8 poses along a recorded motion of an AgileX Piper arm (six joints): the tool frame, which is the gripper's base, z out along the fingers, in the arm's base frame.
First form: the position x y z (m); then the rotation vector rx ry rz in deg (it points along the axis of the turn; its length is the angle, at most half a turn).
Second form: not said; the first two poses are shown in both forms.
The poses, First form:
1: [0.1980 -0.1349 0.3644 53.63 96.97 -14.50]
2: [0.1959 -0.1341 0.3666 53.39 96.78 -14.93]
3: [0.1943 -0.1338 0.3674 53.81 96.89 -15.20]
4: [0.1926 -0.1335 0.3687 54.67 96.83 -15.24]
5: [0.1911 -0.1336 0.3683 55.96 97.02 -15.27]
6: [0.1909 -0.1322 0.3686 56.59 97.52 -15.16]
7: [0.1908 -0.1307 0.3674 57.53 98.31 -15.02]
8: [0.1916 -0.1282 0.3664 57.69 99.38 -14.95]
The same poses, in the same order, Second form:
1: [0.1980 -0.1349 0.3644 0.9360 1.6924 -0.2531]
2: [0.1959 -0.1341 0.3666 0.9318 1.6891 -0.2606]
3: [0.1943 -0.1338 0.3674 0.9392 1.6910 -0.2653]
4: [0.1926 -0.1335 0.3687 0.9542 1.6900 -0.2660]
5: [0.1911 -0.1336 0.3683 0.9767 1.6933 -0.2665]
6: [0.1909 -0.1322 0.3686 0.9877 1.7020 -0.2646]
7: [0.1908 -0.1307 0.3674 1.0041 1.7158 -0.2621]
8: [0.1916 -0.1282 0.3664 1.0069 1.7345 -0.2609]
